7 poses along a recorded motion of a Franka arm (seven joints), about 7 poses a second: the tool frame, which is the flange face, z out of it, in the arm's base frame.
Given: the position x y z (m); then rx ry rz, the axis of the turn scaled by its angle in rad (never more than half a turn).
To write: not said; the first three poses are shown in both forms.
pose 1, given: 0.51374 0.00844 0.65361 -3.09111 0.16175 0.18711
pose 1, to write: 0.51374 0.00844 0.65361 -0.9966 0.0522 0.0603 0.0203
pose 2, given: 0.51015 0.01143 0.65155 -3.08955 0.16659 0.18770
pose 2, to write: 0.51015 0.01143 0.65155 -0.9965 0.0537 0.0605 0.0209
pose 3, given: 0.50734 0.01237 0.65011 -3.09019 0.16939 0.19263
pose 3, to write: 0.50734 0.01237 0.65011 -0.9964 0.0546 0.0621 0.0204
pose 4, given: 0.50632 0.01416 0.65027 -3.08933 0.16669 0.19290
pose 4, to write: 0.50632 0.01416 0.65027 -0.9964 0.0538 0.0622 0.0209
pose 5, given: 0.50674 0.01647 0.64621 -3.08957 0.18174 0.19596
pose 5, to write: 0.50674 0.01647 0.64621 -0.9961 0.0586 0.0632 0.0202
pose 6, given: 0.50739 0.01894 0.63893 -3.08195 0.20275 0.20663
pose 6, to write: 0.50739 0.01894 0.63893 -0.9954 0.0655 0.0667 0.0230
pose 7, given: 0.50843 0.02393 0.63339 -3.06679 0.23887 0.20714
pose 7, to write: 0.50843 0.02393 0.63339 -0.9943 0.0774 0.0672 0.0293
